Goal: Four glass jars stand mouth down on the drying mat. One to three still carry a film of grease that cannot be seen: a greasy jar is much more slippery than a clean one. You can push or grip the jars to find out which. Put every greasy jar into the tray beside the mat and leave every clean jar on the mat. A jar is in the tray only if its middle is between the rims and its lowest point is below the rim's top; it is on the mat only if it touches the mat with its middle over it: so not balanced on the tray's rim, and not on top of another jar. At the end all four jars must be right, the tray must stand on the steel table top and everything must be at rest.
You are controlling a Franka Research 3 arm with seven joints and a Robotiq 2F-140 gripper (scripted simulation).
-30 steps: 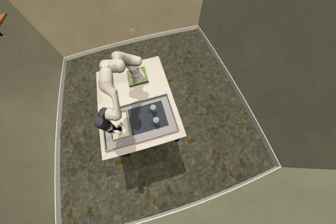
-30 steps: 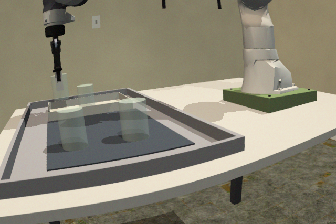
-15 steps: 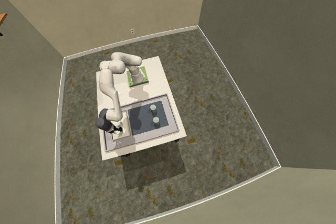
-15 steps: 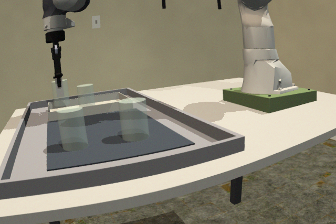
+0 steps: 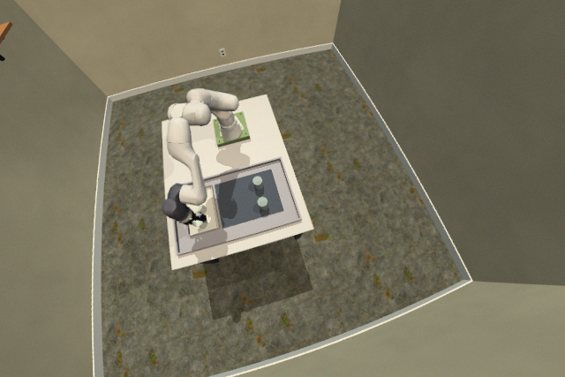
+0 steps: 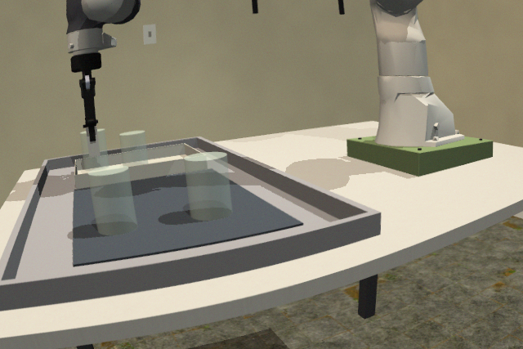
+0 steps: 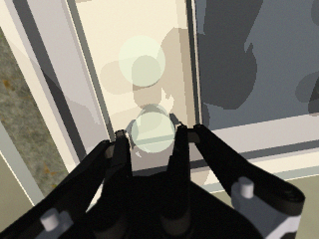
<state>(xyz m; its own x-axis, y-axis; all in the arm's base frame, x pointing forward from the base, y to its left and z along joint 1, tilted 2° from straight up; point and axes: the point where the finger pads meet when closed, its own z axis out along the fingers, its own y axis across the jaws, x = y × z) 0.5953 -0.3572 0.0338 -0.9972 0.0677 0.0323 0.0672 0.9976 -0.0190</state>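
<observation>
The cream tray lies 100 mm behind my hand and 70 mm below it. The rest, counted from my hand: dark mat 320 mm to the left, 80 mm below, 80 mm behind.
</observation>
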